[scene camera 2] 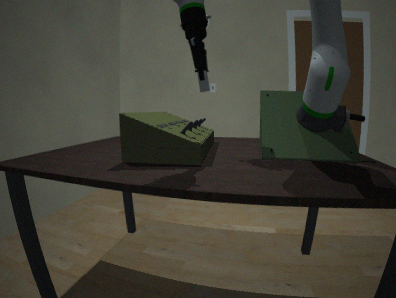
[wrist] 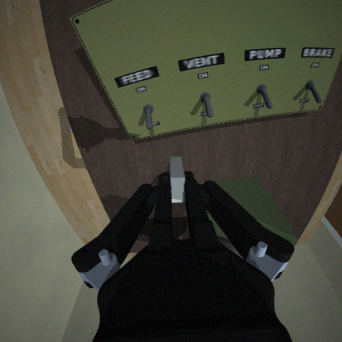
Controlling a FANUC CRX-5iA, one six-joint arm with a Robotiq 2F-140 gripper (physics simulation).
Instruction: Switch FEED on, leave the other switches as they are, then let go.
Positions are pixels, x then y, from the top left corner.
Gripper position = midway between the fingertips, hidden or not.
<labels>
gripper: scene camera 2 204, 91; wrist 175, 166
same spot on switch box: (wrist: 166, 63) = (scene camera 2: 165, 123)
</labels>
